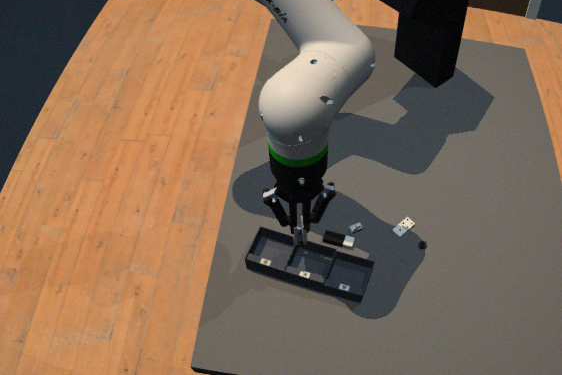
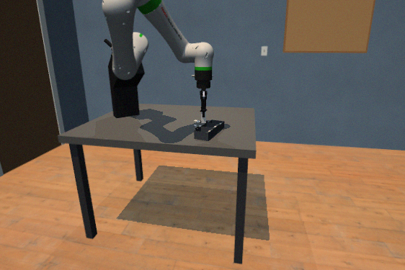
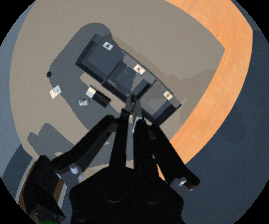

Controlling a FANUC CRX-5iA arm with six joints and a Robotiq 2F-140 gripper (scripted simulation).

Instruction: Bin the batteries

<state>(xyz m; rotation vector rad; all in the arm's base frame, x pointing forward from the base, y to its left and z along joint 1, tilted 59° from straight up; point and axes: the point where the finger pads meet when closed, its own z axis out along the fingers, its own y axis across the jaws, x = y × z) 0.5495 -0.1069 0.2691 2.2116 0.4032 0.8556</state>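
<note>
My hand is 8 cm above the black bin, 4 cm short of it and 2 cm to the right of it. The rest, counted from my hand: dark cylindrical battery (3 cm below); grey piece (13 cm to the left, 9 cm below, 5 cm behind); white domino (24 cm to the left, 10 cm below, 5 cm behind).
</note>
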